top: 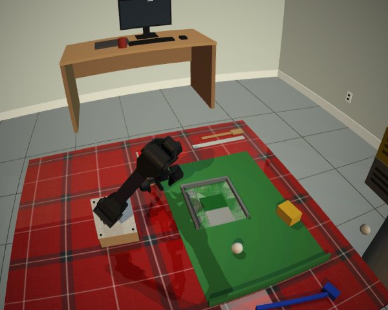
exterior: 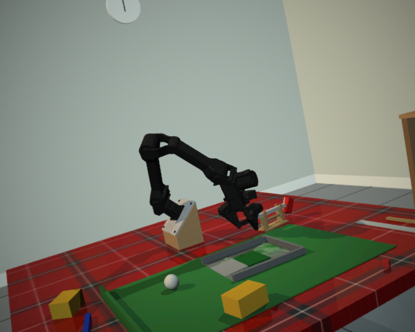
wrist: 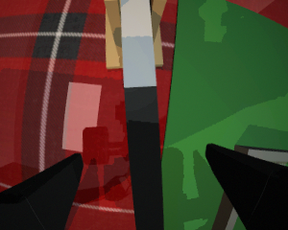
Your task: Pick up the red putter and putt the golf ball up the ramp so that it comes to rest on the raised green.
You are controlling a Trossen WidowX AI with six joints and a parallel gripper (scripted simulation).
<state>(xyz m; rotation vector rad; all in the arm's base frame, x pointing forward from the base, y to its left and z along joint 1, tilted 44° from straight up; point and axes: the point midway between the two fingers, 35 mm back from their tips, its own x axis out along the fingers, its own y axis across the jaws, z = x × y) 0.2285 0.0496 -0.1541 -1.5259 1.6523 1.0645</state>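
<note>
My gripper tip is now 2 cm past the red putter, 11 cm to the right of it and 2 cm below it. Round my gripper tip: white golf ball 15 cm ahead, 40 cm to the right, 1 cm below; then green mat 24 cm ahead, 22 cm to the right, 3 cm below; then wooden stand 2 cm behind, 13 cm to the left.
</note>
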